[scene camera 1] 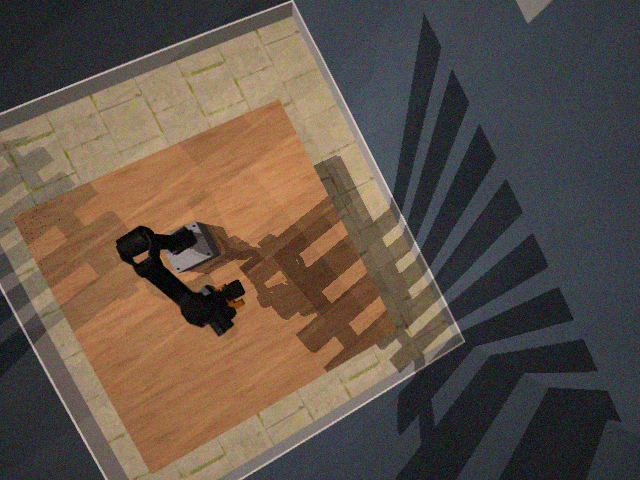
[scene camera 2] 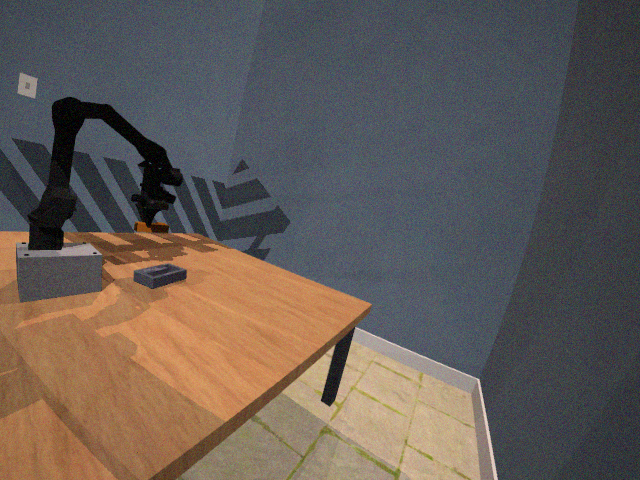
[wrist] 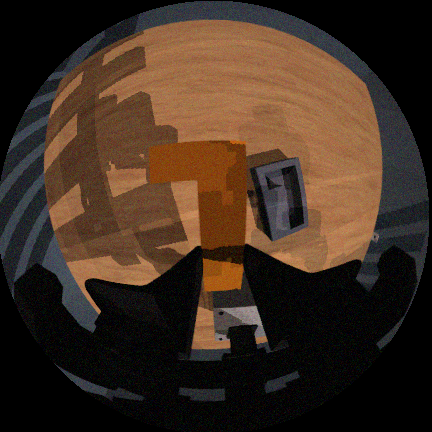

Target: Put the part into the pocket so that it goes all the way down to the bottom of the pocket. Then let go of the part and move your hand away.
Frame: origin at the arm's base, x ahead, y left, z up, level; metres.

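Seen in the pictures: gripper, fingertip midpoint: [scene camera 1: 224, 293] [scene camera 2: 146, 225] [wrist: 221, 249]; arm's base at its link origin: [scene camera 1: 187, 239] [scene camera 2: 45, 247] [wrist: 241, 331].
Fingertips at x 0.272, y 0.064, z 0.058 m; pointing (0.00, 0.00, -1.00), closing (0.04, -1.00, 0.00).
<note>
Pixels of each thing's top centre, then the offset from my fingertips to it. Level surfaces: height alone.
- orange L-shaped part at its top centre: [wrist: 199, 231] [scene camera 1: 230, 296] [scene camera 2: 150, 222] dx +0.020, dy +0.016, dz +0.010 m
- grey-blue block with the pocket, top centre: [wrist: 287, 200] [scene camera 2: 161, 269] dx +0.017, dy -0.129, dz -0.126 m
- wooden table at its surface level: dz -0.162 m
The orange L-shaped part [scene camera 1: 237, 303] [scene camera 2: 160, 227] [wrist: 222, 200] is held in my gripper [scene camera 2: 149, 223] [wrist: 221, 249], which is shut on the end of its long arm. In the wrist view its short arm points left. The part is in the air above the table. The grey-blue block with the pocket [scene camera 2: 169, 280] [wrist: 290, 231] lies on the table, right of the part in the wrist view and apart from it there. The pocket's opening faces up, with dark shadow inside. In scene camera 1 the arm covers most of the block, and the fingertips are hard to make out.
The grey robot base [scene camera 1: 200, 256] [scene camera 2: 59, 273] [wrist: 251, 315] stands on the wooden table [scene camera 1: 232, 372] [scene camera 2: 268, 320] [wrist: 320, 100] near the pocket block. Broad shadows fall across the table. Blue walls stand beyond the table's edges.
</note>
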